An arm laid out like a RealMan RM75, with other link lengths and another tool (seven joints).
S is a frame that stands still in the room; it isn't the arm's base.
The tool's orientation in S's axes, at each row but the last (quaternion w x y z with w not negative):
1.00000 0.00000 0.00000 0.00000
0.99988 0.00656 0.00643 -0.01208
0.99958 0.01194 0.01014 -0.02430
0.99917 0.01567 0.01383 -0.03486
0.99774 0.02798 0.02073 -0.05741
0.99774 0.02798 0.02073 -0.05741
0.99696 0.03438 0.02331 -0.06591
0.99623 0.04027 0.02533 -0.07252
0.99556 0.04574 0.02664 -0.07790
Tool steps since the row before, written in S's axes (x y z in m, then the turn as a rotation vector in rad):
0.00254 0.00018 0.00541 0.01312 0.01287 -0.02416
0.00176 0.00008 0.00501 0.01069 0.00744 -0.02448
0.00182 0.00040 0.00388 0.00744 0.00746 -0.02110
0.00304 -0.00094 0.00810 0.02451 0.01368 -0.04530
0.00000 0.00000 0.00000 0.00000 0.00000 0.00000
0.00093 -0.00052 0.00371 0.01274 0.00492 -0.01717
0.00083 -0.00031 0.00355 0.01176 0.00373 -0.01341
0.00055 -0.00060 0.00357 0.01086 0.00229 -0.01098
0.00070 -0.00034 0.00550 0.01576 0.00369 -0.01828
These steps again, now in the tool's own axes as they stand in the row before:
0.00254 0.00018 0.00541 0.01312 0.01287 -0.02416
0.00169 0.00019 0.00503 0.01083 0.00738 -0.02444
0.00172 0.00058 0.00390 0.00751 0.00732 -0.02112
0.00286 -0.00048 0.00820 0.02480 0.01398 -0.04505
0.00000 0.00000 0.00000 0.00000 0.00000 0.00000
0.00082 -0.00021 0.00377 0.01285 0.00544 -0.01693
0.00068 0.00004 0.00359 0.01184 0.00438 -0.01314
0.00043 -0.00024 0.00363 0.01102 0.00301 -0.01064
0.00041 0.00025 0.00553 0.01608 0.00452 -0.01781

